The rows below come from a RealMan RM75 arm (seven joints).
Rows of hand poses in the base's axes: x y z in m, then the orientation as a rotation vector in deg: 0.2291, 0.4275, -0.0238, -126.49, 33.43, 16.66; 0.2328, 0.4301, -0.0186, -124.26, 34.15, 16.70; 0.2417, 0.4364, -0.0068, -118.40, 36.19, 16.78; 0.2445, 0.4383, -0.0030, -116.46, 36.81, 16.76; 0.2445, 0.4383, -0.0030, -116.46, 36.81, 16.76; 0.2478, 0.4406, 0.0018, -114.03, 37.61, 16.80; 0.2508, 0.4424, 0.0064, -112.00, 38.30, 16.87; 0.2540, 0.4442, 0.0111, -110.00, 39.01, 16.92; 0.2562, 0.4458, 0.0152, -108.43, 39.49, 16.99; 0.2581, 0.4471, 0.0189, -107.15, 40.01, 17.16; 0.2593, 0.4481, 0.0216, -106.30, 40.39, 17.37; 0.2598, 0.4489, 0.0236, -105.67, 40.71, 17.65; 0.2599, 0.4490, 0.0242, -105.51, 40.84, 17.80; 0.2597, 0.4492, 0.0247, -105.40, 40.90, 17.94; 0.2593, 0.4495, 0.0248, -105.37, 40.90, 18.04; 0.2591, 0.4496, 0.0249, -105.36, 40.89, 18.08
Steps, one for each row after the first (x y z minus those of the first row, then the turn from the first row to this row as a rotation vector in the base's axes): 0.0037, 0.0026, 0.0052, 1.92, 0.14, -1.07; 0.0126, 0.0089, 0.0170, 6.90, 0.58, -4.04; 0.0154, 0.0108, 0.0208, 8.55, 0.69, -5.02; 0.0154, 0.0108, 0.0208, 8.55, 0.69, -5.02; 0.0187, 0.0131, 0.0256, 10.60, 0.90, -6.25; 0.0217, 0.0149, 0.0302, 12.31, 1.12, -7.29; 0.0249, 0.0167, 0.0349, 13.97, 1.34, -8.35; 0.0271, 0.0183, 0.0390, 15.29, 1.52, -9.12; 0.0290, 0.0196, 0.0427, 16.34, 1.80, -9.80; 0.0302, 0.0206, 0.0454, 17.04, 2.08, -10.25; 0.0307, 0.0214, 0.0474, 17.55, 2.40, -10.56; 0.0308, 0.0215, 0.0480, 17.67, 2.56, -10.65; 0.0306, 0.0217, 0.0485, 17.77, 2.69, -10.67; 0.0302, 0.0220, 0.0486, 17.81, 2.76, -10.65; 0.0300, 0.0221, 0.0487, 17.82, 2.79, -10.63
